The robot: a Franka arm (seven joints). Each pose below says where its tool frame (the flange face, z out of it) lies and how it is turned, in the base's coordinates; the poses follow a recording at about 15 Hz.
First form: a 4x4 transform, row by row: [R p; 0 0 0 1], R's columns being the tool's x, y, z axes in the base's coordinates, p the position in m. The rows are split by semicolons.
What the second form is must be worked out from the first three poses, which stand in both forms.
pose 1, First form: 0.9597 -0.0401 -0.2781 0.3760; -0.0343 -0.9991 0.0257 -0.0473; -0.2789 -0.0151 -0.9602 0.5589; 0 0 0 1
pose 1, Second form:
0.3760 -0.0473 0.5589
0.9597 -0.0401 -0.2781
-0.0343 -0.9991 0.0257
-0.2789 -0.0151 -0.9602

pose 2, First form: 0.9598 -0.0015 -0.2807 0.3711; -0.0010 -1.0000 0.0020 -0.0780; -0.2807 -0.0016 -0.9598 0.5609; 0 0 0 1
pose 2, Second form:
0.3711 -0.0780 0.5609
0.9598 -0.0015 -0.2807
-0.0010 -1.0000 0.0020
-0.2807 -0.0016 -0.9598

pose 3, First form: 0.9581 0.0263 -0.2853 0.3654; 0.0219 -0.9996 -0.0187 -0.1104; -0.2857 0.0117 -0.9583 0.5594; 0 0 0 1
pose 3, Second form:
0.3654 -0.1104 0.5594
0.9581 0.0263 -0.2853
0.0219 -0.9996 -0.0187
-0.2857 0.0117 -0.9583

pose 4, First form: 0.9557 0.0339 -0.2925 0.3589; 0.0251 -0.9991 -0.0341 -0.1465; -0.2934 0.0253 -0.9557 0.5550; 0 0 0 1
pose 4, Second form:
0.3589 -0.1465 0.5550
0.9557 0.0339 -0.2925
0.0251 -0.9991 -0.0341
-0.2934 0.0253 -0.9557

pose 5, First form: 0.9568 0.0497 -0.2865 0.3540; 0.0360 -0.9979 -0.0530 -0.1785; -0.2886 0.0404 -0.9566 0.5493; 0 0 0 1
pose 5, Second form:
0.3540 -0.1785 0.5493
0.9568 0.0497 -0.2865
0.0360 -0.9979 -0.0530
-0.2886 0.0404 -0.9566

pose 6, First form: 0.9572 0.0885 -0.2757 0.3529; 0.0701 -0.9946 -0.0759 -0.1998; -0.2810 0.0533 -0.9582 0.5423; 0 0 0 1
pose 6, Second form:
0.3529 -0.1998 0.5423
0.9572 0.0885 -0.2757
0.0701 -0.9946 -0.0759
-0.2810 0.0533 -0.9582

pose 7, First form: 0.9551 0.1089 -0.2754 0.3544; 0.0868 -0.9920 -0.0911 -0.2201; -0.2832 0.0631 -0.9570 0.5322; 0 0 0 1
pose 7, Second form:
0.3544 -0.2201 0.5322
0.9551 0.1089 -0.2754
0.0868 -0.9920 -0.0911
-0.2832 0.0631 -0.9570

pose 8, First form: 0.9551 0.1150 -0.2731 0.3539; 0.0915 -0.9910 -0.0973 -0.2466; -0.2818 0.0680 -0.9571 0.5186; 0 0 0 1
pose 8, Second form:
0.3539 -0.2466 0.5186
0.9551 0.1150 -0.2731
0.0915 -0.9910 -0.0973
-0.2818 0.0680 -0.9571

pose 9, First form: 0.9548 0.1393 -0.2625 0.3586; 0.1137 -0.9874 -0.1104 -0.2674; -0.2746 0.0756 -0.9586 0.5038; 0 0 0 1
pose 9, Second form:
0.3586 -0.2674 0.5038
0.9548 0.1393 -0.2625
0.1137 -0.9874 -0.1104
-0.2746 0.0756 -0.9586

